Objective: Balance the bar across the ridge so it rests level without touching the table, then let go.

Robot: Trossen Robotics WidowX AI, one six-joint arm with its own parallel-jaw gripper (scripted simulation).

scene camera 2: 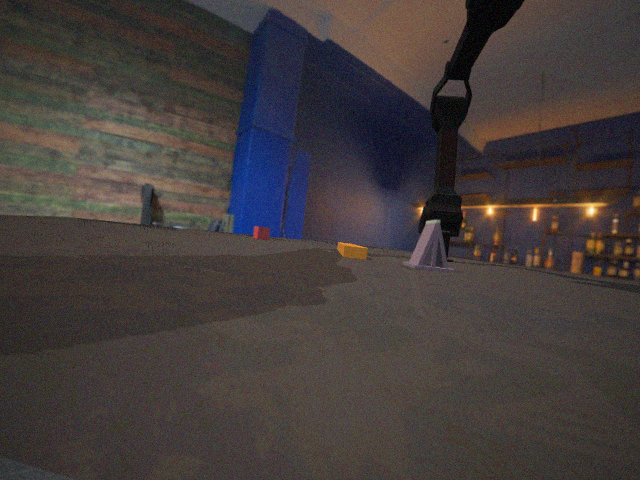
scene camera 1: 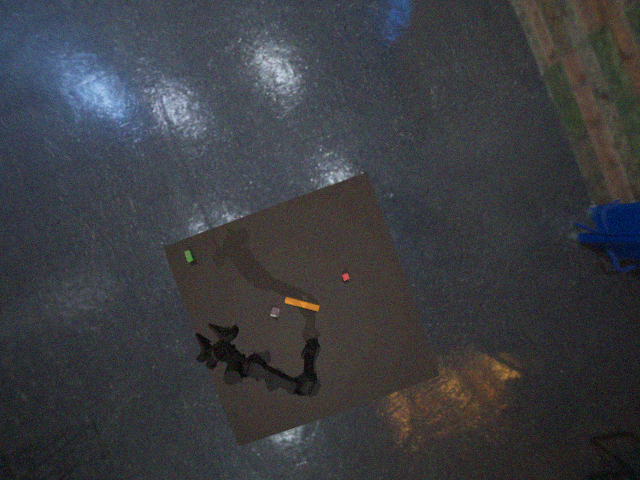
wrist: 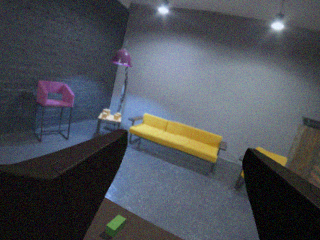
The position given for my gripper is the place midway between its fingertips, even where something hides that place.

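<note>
So you can picture my gripper (scene camera 1: 202, 329), it's open and there's nothing in it, and you'd also find it in the wrist view (wrist: 185, 146).
</note>
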